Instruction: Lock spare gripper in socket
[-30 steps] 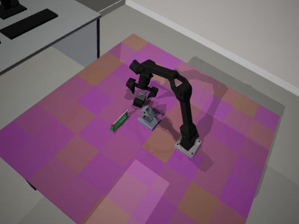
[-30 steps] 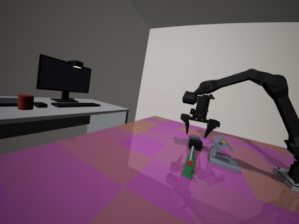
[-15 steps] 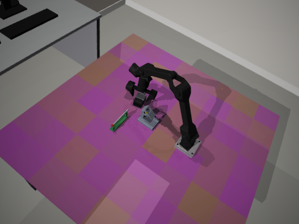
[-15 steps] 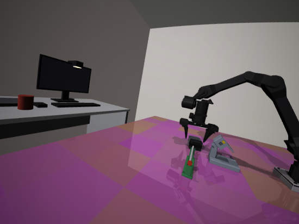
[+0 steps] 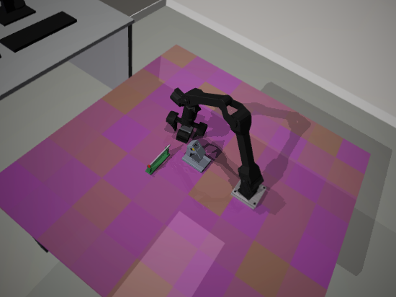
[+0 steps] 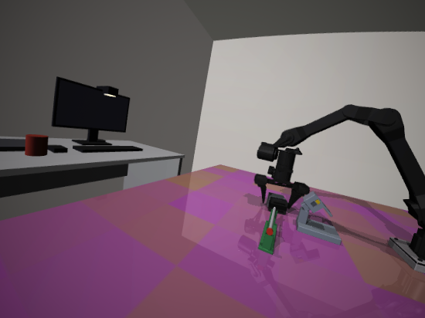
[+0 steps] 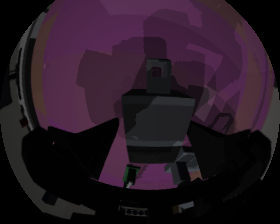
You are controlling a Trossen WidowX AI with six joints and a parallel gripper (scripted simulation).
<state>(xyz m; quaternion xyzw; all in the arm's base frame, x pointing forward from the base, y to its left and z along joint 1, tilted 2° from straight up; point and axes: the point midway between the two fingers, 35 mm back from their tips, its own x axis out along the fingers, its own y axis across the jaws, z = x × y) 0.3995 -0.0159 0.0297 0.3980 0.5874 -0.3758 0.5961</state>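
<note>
Now: the grey mount 120 mm behind my gripper tip, 60 mm to the left of it and 40 mm above it. The rest, counted from my gripper tip: spare gripper: 10 mm to the right, 10 mm above; green cradle: 30 mm behind, 200 mm to the left, 10 mm above.
</note>
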